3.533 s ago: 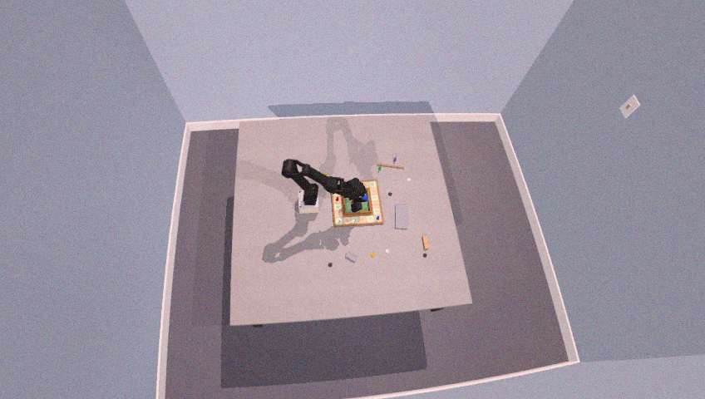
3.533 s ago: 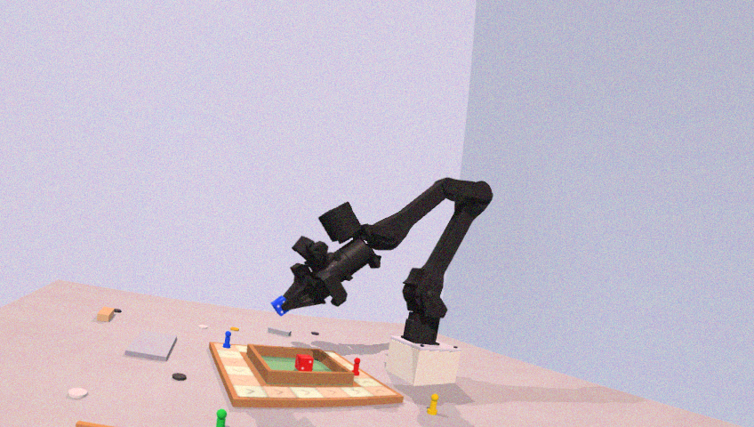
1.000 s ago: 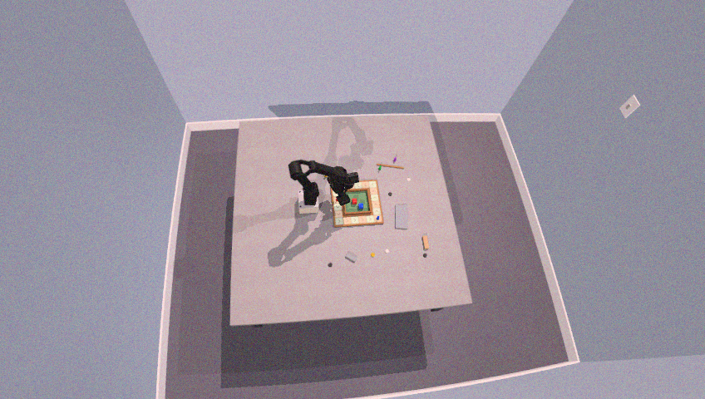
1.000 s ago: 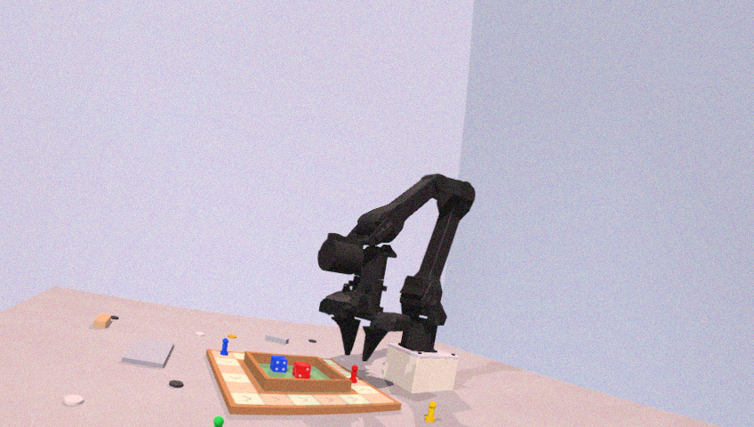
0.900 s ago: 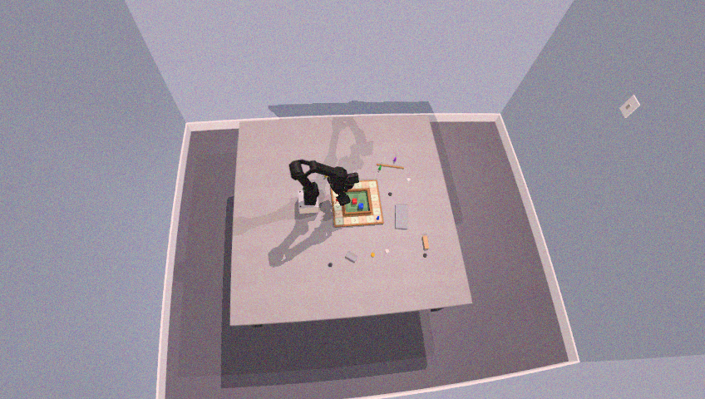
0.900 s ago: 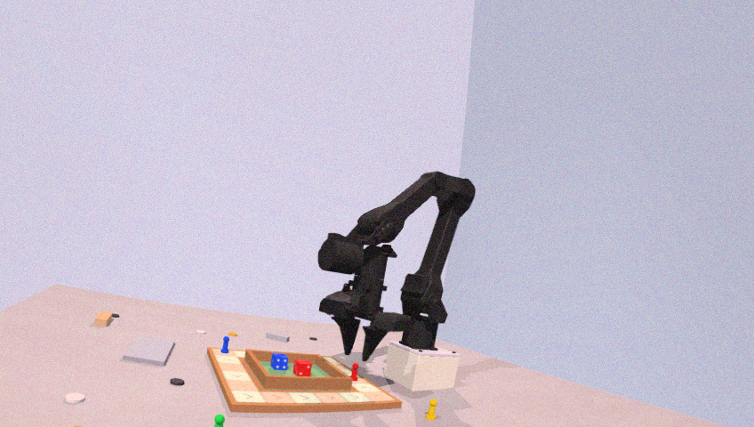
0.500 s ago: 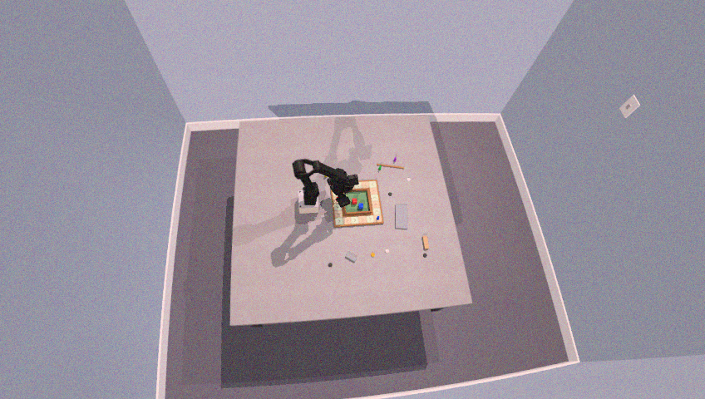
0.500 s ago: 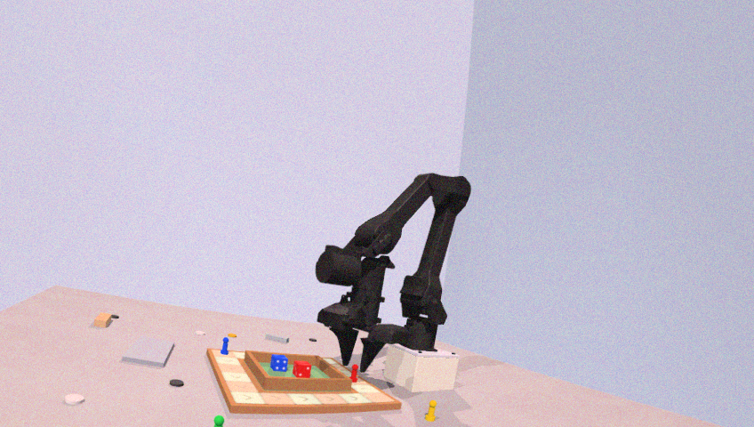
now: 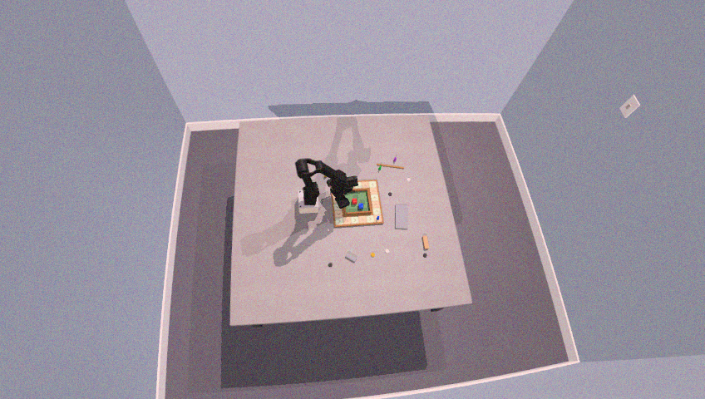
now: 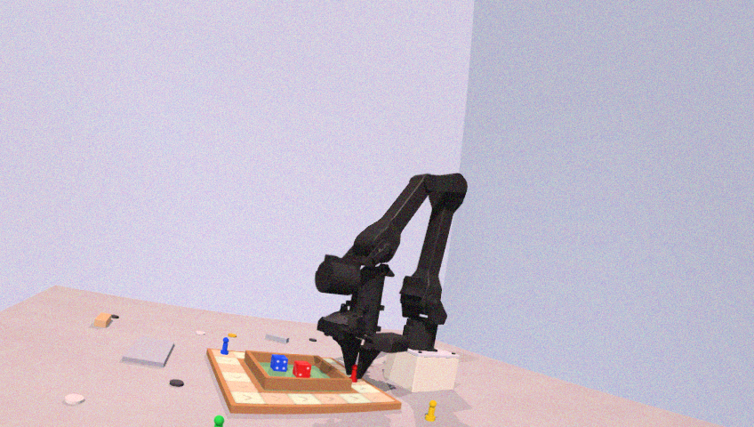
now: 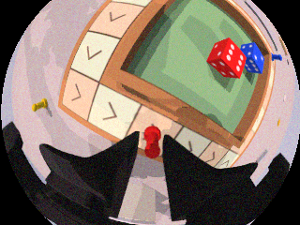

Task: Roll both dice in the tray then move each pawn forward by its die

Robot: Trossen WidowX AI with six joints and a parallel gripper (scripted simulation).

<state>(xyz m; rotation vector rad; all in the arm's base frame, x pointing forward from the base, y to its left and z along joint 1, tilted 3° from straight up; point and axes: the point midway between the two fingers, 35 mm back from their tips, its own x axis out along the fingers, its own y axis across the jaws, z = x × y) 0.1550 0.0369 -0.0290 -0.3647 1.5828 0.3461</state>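
Right now the blue pawn is 24 cm ahead of my gripper tip, 11 cm to the right of it and 1 cm above it. Round my gripper tip: yellow pawn: 16 cm to the left, 7 cm behind, 1 cm below; then green pawn: 26 cm ahead, 23 cm to the left, 1 cm below; then red pawn: 1 cm above.
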